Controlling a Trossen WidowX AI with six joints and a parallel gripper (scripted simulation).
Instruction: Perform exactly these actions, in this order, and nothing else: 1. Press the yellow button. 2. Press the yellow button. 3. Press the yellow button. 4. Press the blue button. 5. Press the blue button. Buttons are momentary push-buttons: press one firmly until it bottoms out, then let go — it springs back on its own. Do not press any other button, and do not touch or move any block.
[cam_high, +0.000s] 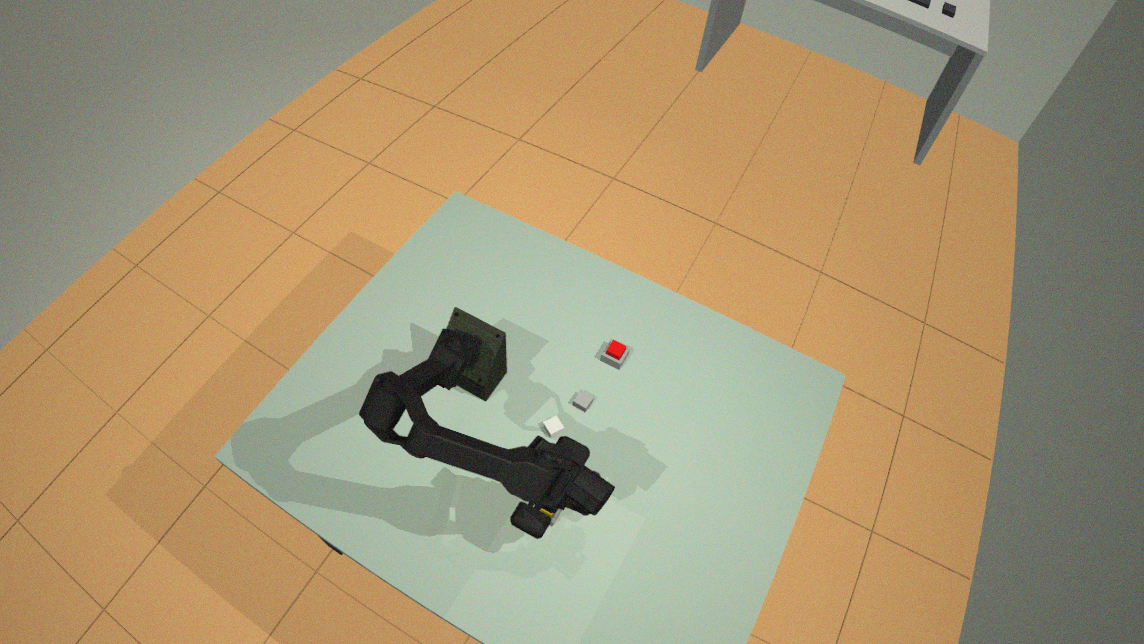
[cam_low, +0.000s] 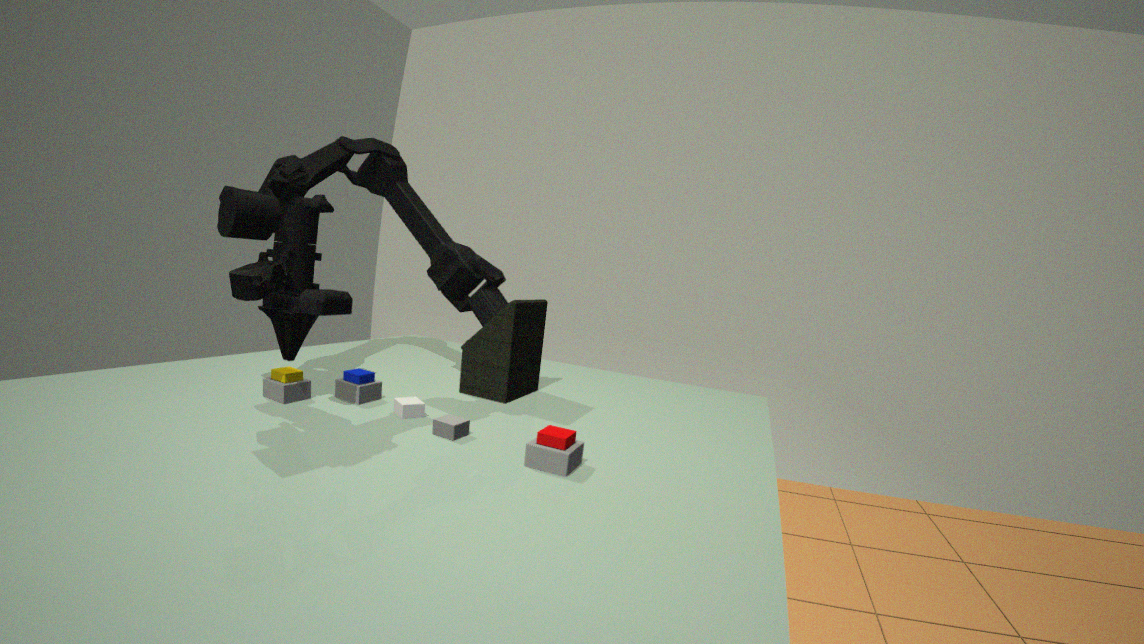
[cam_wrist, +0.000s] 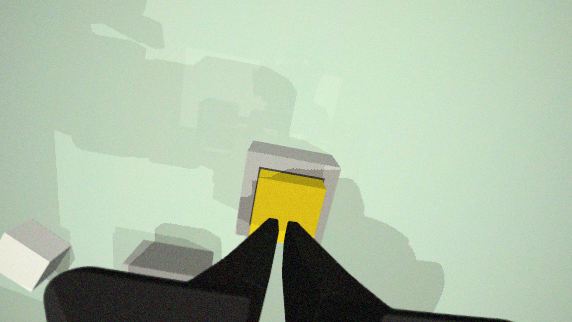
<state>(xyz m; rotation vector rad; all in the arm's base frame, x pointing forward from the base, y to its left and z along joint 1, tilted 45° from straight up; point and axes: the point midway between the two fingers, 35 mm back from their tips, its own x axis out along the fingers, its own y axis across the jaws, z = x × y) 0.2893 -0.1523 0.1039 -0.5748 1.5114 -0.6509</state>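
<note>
The yellow button is 20 mm below my gripper tip. Also, from my gripper tip: grey block 40 mm behind, 240 mm to the left, 40 mm below; then blue button 80 mm behind, 60 mm to the left, 20 mm below; then white block 70 mm behind, 160 mm to the left, 40 mm below.
</note>
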